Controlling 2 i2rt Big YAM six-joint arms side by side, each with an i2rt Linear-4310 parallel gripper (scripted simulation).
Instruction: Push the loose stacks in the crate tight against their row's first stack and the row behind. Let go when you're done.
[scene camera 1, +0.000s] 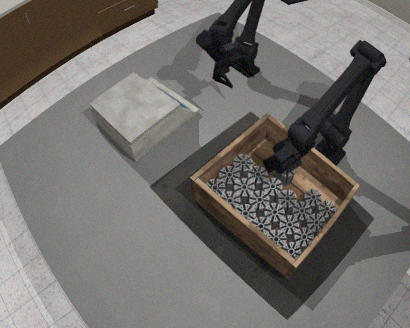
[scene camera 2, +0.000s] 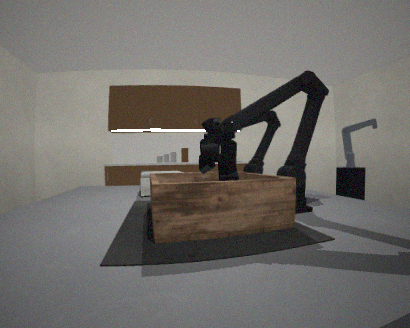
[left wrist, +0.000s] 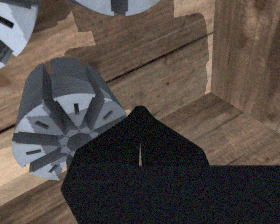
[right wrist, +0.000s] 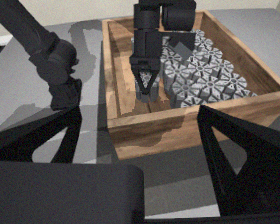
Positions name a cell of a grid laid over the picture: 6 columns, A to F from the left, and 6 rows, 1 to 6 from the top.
Scene:
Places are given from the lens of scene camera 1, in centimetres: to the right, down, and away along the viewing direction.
wooden crate (scene camera 1: E4): 41, 3, 118
dark mat (scene camera 1: E6): 26, 43, 100
pale grey box (scene camera 1: B3): -26, -21, 130
The marked spots on the wooden crate and the dark mat are 46 cm apart.

